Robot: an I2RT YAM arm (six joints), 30 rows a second.
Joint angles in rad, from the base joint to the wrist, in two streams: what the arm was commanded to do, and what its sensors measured. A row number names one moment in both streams.
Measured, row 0:
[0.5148, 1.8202, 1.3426, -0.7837, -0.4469, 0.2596]
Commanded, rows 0 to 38:
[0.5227, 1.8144, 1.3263, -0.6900, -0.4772, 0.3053]
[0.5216, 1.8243, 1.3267, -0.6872, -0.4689, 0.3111]
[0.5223, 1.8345, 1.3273, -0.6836, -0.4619, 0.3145]
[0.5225, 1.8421, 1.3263, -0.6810, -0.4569, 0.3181]
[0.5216, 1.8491, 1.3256, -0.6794, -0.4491, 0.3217]
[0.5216, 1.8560, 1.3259, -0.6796, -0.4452, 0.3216]
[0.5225, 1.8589, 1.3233, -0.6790, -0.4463, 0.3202]
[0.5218, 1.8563, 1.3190, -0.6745, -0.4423, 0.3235]
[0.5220, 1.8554, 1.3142, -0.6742, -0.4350, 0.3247]
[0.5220, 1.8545, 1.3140, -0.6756, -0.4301, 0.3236]
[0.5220, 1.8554, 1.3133, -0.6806, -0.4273, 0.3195]
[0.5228, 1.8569, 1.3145, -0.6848, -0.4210, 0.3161]
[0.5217, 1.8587, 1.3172, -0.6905, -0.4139, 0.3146]
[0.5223, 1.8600, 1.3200, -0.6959, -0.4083, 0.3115]
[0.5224, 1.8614, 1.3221, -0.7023, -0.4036, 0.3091]
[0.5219, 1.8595, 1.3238, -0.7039, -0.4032, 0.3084]
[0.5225, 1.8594, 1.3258, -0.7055, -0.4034, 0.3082]
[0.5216, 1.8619, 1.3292, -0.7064, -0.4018, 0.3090]
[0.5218, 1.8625, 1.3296, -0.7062, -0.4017, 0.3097]
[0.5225, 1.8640, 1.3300, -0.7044, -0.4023, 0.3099]
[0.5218, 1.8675, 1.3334, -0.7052, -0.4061, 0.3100]
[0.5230, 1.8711, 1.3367, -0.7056, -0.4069, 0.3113]
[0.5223, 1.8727, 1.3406, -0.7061, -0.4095, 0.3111]
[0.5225, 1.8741, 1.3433, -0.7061, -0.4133, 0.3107]
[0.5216, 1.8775, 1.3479, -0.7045, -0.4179, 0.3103]
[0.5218, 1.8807, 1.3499, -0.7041, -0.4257, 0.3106]
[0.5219, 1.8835, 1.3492, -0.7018, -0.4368, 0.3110]
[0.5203, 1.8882, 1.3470, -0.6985, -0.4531, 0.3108]
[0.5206, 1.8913, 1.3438, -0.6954, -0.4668, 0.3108]
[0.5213, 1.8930, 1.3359, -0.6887, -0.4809, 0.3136]
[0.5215, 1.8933, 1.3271, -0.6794, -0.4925, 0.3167]
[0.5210, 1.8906, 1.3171, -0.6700, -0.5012, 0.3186]
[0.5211, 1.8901, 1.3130, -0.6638, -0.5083, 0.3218]
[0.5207, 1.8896, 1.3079, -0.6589, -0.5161, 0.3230]
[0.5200, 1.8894, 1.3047, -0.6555, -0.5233, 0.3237]
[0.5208, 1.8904, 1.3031, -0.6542, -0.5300, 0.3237]
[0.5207, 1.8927, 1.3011, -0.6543, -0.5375, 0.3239]
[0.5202, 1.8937, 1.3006, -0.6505, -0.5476, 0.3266]
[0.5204, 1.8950, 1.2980, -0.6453, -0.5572, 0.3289]
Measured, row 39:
[0.5148, 1.8854, 1.3117, -0.6876, -0.5125, 0.3191]
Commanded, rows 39 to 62:
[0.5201, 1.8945, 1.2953, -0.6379, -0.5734, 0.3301]
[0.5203, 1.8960, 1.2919, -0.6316, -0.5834, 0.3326]
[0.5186, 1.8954, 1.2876, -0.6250, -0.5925, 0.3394]
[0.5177, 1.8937, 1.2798, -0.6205, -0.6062, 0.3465]
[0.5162, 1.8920, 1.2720, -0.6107, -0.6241, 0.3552]
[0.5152, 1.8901, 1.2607, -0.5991, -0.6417, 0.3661]
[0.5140, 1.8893, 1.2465, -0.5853, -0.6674, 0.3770]
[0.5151, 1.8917, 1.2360, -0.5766, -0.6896, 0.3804]
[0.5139, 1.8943, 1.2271, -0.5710, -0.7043, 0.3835]
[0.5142, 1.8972, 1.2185, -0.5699, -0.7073, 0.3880]
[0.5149, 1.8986, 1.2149, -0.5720, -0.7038, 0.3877]
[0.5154, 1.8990, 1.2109, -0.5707, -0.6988, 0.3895]
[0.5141, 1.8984, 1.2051, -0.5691, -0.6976, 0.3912]
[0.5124, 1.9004, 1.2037, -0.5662, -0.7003, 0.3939]
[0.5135, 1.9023, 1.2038, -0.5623, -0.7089, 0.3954]
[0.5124, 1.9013, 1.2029, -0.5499, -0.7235, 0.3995]
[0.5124, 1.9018, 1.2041, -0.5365, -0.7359, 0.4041]
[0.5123, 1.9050, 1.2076, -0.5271, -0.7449, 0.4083]
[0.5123, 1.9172, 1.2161, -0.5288, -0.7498, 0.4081]
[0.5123, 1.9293, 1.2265, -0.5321, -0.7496, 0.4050]
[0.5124, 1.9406, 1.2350, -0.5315, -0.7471, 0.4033]
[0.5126, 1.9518, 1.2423, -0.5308, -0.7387, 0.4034]
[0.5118, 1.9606, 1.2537, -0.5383, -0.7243, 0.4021]
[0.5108, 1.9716, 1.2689, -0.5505, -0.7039, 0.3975]
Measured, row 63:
[0.5137, 1.9385, 1.2316, -0.5709, -0.7197, 0.3943]
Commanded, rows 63 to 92:
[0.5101, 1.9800, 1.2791, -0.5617, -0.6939, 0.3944]
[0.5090, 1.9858, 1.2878, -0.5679, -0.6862, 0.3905]
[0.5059, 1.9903, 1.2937, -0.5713, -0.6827, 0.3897]
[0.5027, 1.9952, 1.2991, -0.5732, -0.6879, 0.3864]
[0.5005, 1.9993, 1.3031, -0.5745, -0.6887, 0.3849]
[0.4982, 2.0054, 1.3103, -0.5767, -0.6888, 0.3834]
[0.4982, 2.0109, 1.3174, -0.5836, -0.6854, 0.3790]
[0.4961, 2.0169, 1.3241, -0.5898, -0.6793, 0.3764]
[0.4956, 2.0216, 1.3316, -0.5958, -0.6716, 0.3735]
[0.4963, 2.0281, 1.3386, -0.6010, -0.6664, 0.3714]
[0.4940, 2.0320, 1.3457, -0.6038, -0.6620, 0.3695]
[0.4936, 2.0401, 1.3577, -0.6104, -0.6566, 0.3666]
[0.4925, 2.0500, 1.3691, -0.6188, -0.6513, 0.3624]
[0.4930, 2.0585, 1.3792, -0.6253, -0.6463, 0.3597]
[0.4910, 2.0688, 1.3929, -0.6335, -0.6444, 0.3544]
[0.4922, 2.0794, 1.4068, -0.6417, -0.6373, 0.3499]
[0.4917, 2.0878, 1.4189, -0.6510, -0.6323, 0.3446]
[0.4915, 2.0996, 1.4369, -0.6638, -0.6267, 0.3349]
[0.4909, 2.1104, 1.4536, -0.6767, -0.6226, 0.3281]
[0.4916, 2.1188, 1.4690, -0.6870, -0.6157, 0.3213]
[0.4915, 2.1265, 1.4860, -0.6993, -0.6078, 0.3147]
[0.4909, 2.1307, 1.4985, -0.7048, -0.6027, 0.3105]
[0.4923, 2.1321, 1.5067, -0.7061, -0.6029, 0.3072]
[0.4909, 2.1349, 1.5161, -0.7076, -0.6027, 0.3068]
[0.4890, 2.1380, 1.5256, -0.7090, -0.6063, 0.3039]
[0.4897, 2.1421, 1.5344, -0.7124, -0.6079, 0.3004]
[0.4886, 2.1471, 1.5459, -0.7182, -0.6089, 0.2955]
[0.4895, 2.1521, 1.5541, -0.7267, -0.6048, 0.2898]
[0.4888, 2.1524, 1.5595, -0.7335, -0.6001, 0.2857]
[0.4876, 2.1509, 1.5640, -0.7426, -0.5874, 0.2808]
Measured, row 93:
[0.4934, 2.1307, 1.5375, -0.7143, -0.6140, 0.3119]
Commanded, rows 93 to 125:
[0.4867, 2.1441, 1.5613, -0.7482, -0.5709, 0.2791]
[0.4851, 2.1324, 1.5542, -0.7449, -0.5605, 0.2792]
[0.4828, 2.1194, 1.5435, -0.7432, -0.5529, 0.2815]
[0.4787, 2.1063, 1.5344, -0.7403, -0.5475, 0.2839]
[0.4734, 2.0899, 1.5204, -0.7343, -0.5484, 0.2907]
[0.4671, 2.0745, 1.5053, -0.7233, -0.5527, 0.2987]
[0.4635, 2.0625, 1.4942, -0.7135, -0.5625, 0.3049]
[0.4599, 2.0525, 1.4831, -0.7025, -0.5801, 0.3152]
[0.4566, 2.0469, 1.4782, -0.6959, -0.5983, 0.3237]
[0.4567, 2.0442, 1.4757, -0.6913, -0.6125, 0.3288]
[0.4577, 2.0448, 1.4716, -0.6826, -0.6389, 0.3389]
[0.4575, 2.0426, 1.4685, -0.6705, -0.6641, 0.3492]
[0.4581, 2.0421, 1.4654, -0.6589, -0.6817, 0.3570]
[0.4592, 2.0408, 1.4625, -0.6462, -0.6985, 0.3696]
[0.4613, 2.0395, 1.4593, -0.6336, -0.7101, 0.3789]
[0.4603, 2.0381, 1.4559, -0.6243, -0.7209, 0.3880]
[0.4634, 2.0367, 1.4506, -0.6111, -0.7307, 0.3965]
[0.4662, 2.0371, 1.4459, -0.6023, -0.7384, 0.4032]
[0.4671, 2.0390, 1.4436, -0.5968, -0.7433, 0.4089]
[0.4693, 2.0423, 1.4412, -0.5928, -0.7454, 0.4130]
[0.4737, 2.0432, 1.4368, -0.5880, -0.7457, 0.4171]
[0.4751, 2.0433, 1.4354, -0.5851, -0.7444, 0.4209]
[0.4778, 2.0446, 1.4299, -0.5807, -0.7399, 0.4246]
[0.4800, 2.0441, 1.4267, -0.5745, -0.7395, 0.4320]
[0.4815, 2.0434, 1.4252, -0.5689, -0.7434, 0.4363]
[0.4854, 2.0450, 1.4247, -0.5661, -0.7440, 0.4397]
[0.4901, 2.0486, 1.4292, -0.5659, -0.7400, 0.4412]
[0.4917, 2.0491, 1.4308, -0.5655, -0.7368, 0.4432]
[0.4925, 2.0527, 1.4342, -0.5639, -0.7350, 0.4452]
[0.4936, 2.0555, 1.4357, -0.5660, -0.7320, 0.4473]
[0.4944, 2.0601, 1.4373, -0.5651, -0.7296, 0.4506]
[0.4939, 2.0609, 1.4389, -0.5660, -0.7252, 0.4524]
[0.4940, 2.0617, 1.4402, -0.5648, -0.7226, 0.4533]
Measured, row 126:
[0.4889, 2.0720, 1.4296, -0.5972, -0.7261, 0.4385]
